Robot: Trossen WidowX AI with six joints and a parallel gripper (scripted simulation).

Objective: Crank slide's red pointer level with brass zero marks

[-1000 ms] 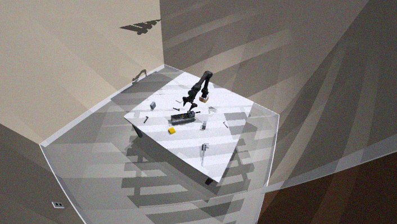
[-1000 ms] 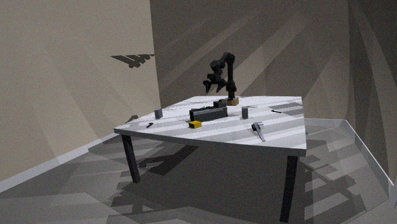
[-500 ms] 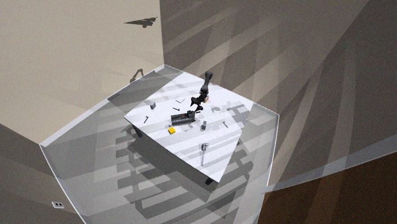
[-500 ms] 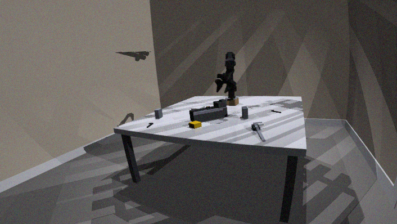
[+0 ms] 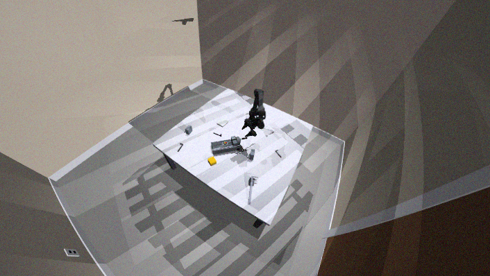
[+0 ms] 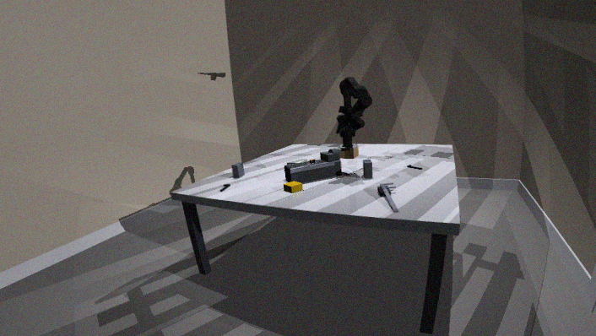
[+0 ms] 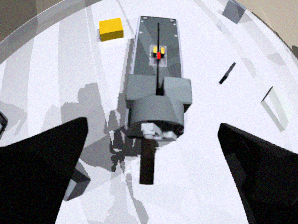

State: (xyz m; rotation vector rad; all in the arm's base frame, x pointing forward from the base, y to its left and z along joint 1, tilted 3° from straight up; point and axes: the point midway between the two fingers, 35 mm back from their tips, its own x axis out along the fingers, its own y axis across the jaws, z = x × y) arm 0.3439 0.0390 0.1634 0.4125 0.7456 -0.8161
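The dark crank handle lies 1 cm behind my gripper tip, 2 cm to the left of it and 8 cm below it. From my gripper tip the other things lie so: yellow block (27 cm ahead, 18 cm to the right, 18 cm below); then red pointer (8 cm ahead, 13 cm to the right, 11 cm below).
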